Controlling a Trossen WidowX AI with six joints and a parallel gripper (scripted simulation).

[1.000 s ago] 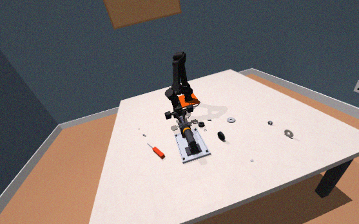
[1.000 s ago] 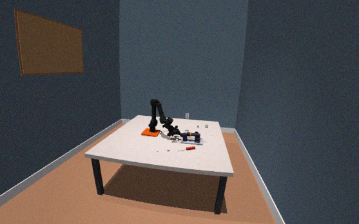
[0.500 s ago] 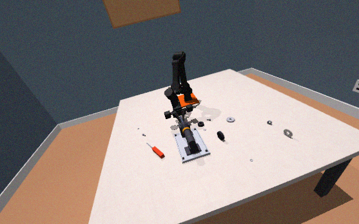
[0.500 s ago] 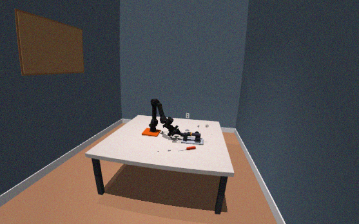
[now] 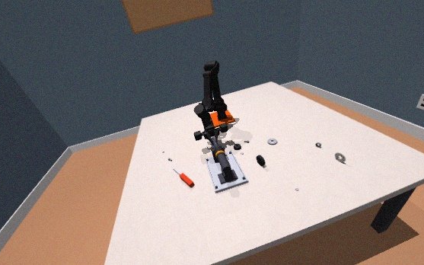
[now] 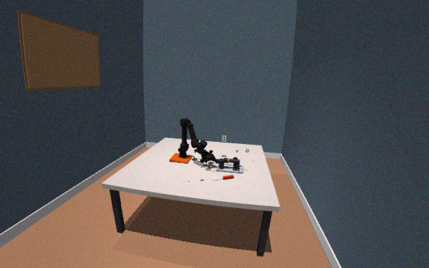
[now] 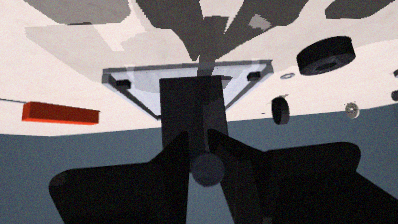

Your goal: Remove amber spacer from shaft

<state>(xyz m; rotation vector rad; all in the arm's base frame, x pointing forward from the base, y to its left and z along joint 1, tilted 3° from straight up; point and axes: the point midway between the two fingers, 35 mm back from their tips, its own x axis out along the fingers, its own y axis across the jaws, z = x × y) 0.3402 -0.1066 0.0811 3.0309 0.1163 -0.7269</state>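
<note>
My gripper tip is now 50 mm short of the shaft and 20 mm below it. Also, from my gripper tip: amber spacer: 100 mm ahead, 20 mm above, 10 mm to the left.
</note>
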